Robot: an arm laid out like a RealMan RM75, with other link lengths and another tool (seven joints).
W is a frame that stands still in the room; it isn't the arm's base.
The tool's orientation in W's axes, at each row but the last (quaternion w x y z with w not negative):
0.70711, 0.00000, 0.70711, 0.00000
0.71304, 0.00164, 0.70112, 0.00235
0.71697, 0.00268, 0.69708, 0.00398
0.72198, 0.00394, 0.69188, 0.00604
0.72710, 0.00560, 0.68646, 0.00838
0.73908, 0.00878, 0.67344, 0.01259
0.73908, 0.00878, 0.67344, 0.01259
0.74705, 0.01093, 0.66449, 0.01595
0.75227, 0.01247, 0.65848, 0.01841
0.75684, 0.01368, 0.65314, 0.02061
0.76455, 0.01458, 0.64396, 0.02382
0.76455, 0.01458, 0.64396, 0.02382
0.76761, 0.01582, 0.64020, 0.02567
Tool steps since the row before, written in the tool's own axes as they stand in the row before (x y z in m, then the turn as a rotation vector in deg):
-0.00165, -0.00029, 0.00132, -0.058, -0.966, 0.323
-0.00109, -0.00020, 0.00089, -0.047, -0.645, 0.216
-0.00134, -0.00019, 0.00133, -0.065, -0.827, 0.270
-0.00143, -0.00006, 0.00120, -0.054, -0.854, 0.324
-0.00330, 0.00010, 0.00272, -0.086, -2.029, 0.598
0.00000, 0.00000, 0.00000, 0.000, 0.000, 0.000
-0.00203, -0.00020, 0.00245, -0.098, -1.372, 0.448
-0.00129, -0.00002, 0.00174, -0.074, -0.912, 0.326
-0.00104, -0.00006, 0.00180, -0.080, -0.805, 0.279
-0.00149, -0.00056, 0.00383, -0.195, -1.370, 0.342
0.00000, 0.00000, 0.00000, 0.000, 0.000, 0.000
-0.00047, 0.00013, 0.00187, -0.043, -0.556, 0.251
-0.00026, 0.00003, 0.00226, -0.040, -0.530, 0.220
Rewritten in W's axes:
0.00132, -0.00029, 0.00165, 0.323, -0.966, 0.058
0.00087, -0.00021, 0.00110, 0.216, -0.645, 0.047
0.00129, -0.00020, 0.00138, 0.270, -0.827, 0.065
0.00114, -0.00008, 0.00148, 0.324, -0.854, 0.056
0.00253, 0.00004, 0.00345, 0.601, -2.028, 0.080
0.00000, 0.00000, 0.00000, 0.000, 0.000, 0.000
0.00225, -0.00025, 0.00224, 0.446, -1.373, 0.098
0.00158, -0.00006, 0.00148, 0.324, -0.913, 0.077
0.00165, -0.00010, 0.00127, 0.275, -0.806, 0.082
0.00358, -0.00061, 0.00201, 0.328, -1.376, 0.178
0.00000, 0.00000, 0.00000, 0.000, 0.000, 0.000
0.00176, 0.00012, 0.00079, 0.250, -0.555, 0.056
0.00218, 0.00003, 0.00066, 0.219, -0.530, 0.049

